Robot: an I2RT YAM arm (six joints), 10 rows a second.
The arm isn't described. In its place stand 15 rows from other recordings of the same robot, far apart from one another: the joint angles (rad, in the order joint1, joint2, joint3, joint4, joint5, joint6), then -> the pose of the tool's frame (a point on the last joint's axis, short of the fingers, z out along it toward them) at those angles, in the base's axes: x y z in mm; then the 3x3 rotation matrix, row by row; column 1 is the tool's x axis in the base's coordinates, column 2 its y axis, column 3 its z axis.
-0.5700, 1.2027, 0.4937, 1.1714, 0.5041, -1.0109 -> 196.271 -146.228 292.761; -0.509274 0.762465 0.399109; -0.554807 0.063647 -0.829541; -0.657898 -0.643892 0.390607
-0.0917, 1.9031, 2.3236, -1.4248, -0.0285, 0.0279 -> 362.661 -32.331 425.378; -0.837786 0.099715 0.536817; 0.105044 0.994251 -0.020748; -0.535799 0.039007 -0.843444
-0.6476, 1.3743, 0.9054, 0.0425, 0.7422, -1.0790 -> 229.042 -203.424 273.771; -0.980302 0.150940 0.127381; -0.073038 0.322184 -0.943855; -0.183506 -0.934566 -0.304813
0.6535, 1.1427, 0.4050, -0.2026, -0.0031, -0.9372 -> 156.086 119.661 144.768; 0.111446 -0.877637 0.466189; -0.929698 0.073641 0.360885; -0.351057 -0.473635 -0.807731
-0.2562, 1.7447, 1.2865, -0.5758, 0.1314, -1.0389 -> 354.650 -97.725 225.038; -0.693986 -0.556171 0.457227; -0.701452 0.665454 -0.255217; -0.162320 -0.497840 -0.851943
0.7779, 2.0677, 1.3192, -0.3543, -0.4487, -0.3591 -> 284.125 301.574 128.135; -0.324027 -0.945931 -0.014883; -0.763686 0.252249 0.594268; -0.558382 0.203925 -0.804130
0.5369, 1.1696, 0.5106, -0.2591, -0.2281, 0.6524 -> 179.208 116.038 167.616; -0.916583 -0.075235 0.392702; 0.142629 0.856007 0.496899; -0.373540 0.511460 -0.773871
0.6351, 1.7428, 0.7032, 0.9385, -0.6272, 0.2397 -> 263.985 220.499 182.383; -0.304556 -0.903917 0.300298; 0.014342 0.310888 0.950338; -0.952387 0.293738 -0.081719
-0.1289, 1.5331, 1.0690, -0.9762, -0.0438, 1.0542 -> 268.208 -33.193 212.667; -0.378912 0.915599 0.134551; 0.925052 0.378899 0.026712; -0.026524 0.134589 -0.990547
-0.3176, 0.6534, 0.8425, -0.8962, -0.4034, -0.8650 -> 119.200 -24.474 309.625; -0.403128 -0.467296 0.786843; -0.604336 0.781595 0.154556; -0.687216 -0.413211 -0.597487
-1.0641, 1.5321, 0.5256, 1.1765, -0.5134, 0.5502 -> 158.454 -249.459 220.143; 0.345385 0.406058 0.846065; 0.316227 0.798464 -0.512305; -0.883578 0.444491 0.147371
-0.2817, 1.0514, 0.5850, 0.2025, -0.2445, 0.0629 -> 232.510 -58.316 257.794; -0.247227 0.060902 0.967042; 0.135038 0.990449 -0.027854; -0.959502 0.123701 -0.253090
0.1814, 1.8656, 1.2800, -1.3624, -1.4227, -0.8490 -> 293.501 89.631 207.022; -0.853180 -0.467239 -0.231888; -0.269093 0.013422 0.963021; -0.446848 0.884029 -0.137182
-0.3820, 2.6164, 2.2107, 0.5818, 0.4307, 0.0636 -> 552.988 -238.172 222.934; 0.208006 0.708367 0.674500; -0.021324 0.692703 -0.720907; -0.977895 0.135570 0.159192
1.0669, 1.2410, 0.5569, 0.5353, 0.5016, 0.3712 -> 143.592 224.975 239.341; -0.261943 -0.475612 0.839750; 0.183632 0.829672 0.527184; -0.947452 0.292297 -0.129989
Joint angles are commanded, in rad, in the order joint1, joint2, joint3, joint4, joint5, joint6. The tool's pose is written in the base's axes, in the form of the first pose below.
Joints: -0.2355, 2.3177, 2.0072, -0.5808, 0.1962, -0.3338
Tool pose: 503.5 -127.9 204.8; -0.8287 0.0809 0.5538; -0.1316 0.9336 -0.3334; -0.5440 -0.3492 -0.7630
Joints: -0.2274, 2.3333, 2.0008, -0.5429, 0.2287, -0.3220
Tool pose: 507.9 -125.8 197.7; -0.8239 0.1058 0.5568; -0.1257 0.9238 -0.3616; -0.5527 -0.3679 -0.7478
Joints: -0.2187, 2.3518, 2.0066, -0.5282, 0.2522, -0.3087
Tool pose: 511.9 -122.9 191.4; -0.8242 0.1219 0.5530; -0.1182 0.9180 -0.3785; -0.5538 -0.3774 -0.7423
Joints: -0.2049, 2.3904, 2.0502, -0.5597, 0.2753, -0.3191
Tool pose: 518.2 -117.6 183.7; -0.8415 0.1025 0.5305; -0.1335 0.9120 -0.3879; -0.5235 -0.3972 -0.7538
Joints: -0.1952, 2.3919, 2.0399, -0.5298, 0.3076, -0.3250
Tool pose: 520.3 -113.9 181.9; -0.8369 0.1123 0.5357; -0.1447 0.8984 -0.4145; -0.5279 -0.4245 -0.7357
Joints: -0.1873, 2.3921, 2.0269, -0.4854, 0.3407, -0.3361
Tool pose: 522.9 -111.2 181.1; -0.8265 0.1265 0.5485; -0.1597 0.8816 -0.4441; -0.5398 -0.4546 -0.7085
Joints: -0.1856, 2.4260, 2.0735, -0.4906, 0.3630, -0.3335
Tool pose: 529.6 -112.3 178.3; -0.8259 0.1421 0.5456; -0.1563 0.8721 -0.4637; -0.5417 -0.4683 -0.6980
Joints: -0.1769, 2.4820, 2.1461, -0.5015, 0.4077, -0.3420
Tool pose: 540.0 -110.9 171.9; -0.8308 0.1531 0.5352; -0.1642 0.8512 -0.4985; -0.5318 -0.5020 -0.6820
